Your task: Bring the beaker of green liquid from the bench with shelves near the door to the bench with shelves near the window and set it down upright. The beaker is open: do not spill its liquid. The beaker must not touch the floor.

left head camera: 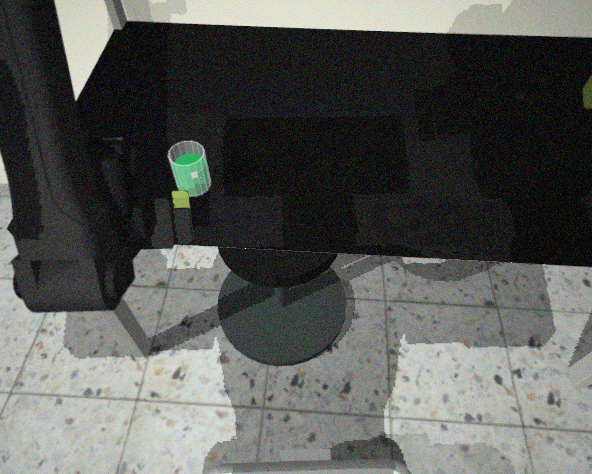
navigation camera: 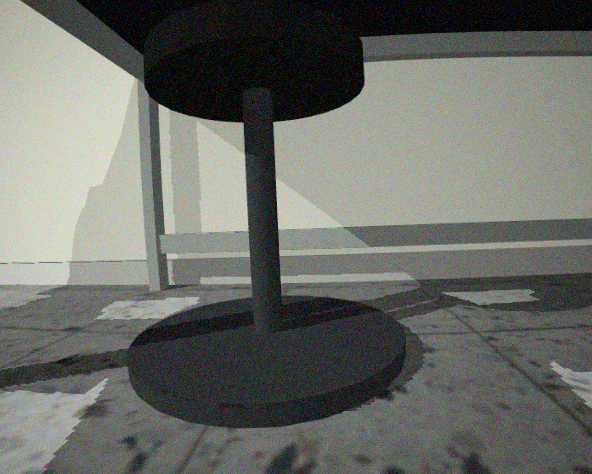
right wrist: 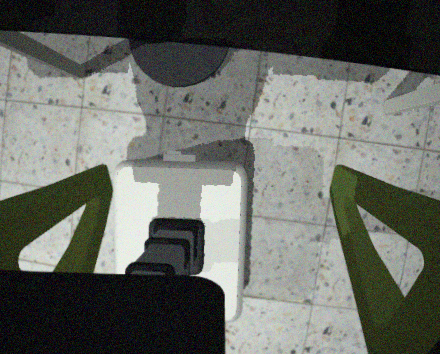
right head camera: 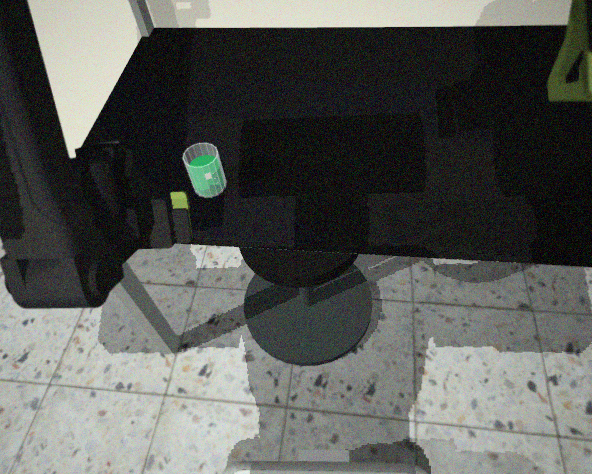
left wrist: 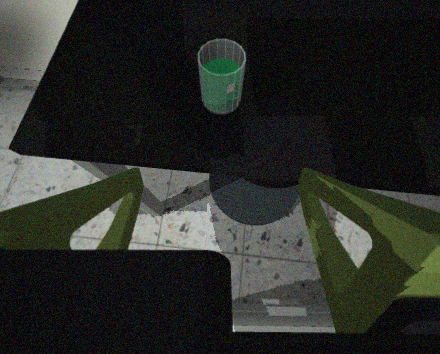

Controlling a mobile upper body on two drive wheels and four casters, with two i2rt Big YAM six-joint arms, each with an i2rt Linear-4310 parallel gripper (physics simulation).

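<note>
The open beaker of green liquid [left head camera: 190, 172] [right head camera: 206, 175] [left wrist: 221, 90] stands upright on a black bench top [left head camera: 300, 75] [right head camera: 325, 75] [left wrist: 125, 100]; which of the two benches this is, I cannot tell. My left gripper [left wrist: 220, 177] is open and empty. In its wrist view the beaker stands beyond the fingertips, centred between them and apart from them. One green left fingertip shows just nearer the bench's front edge than the beaker in the left head camera; the other is hidden. My right gripper [right wrist: 221, 177] is open and empty, and part of it shows at the right head camera's upper right edge.
A round dark stool [navigation camera: 262, 200] stands at the bench's front, its seat partly under the top and its base [left head camera: 282, 320] [right head camera: 307, 320] on the floor. A bench leg [navigation camera: 150, 200] and low rail [navigation camera: 500, 232] stand behind it. My white base [right wrist: 220, 200] shows below the right gripper.
</note>
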